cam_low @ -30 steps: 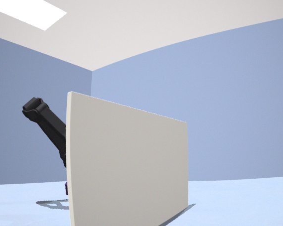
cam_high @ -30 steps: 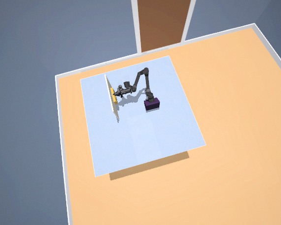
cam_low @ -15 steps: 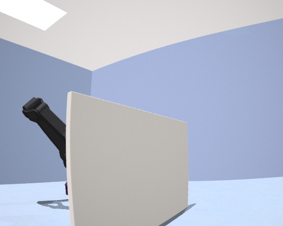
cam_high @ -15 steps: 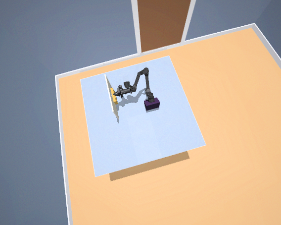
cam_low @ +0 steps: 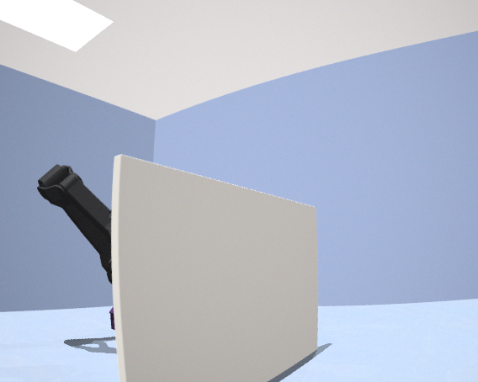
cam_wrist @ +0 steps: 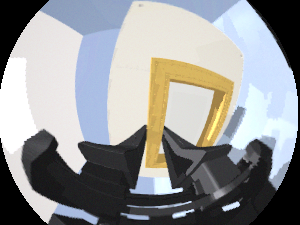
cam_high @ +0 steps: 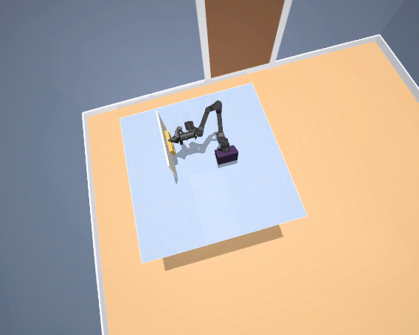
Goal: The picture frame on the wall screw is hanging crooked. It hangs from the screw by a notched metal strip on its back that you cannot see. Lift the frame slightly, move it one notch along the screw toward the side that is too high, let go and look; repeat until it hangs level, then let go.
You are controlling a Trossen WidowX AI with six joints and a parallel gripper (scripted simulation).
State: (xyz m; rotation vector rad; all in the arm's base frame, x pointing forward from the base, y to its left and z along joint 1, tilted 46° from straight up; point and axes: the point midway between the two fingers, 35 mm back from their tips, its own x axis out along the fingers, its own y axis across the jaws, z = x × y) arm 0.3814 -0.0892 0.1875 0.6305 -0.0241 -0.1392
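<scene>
Now: gripper tip 5 cm above the yellow picture frame and 1 cm to the left of it. From my gripper tip the other things lie so: panel 6 cm below, 2 cm ahead.
</scene>
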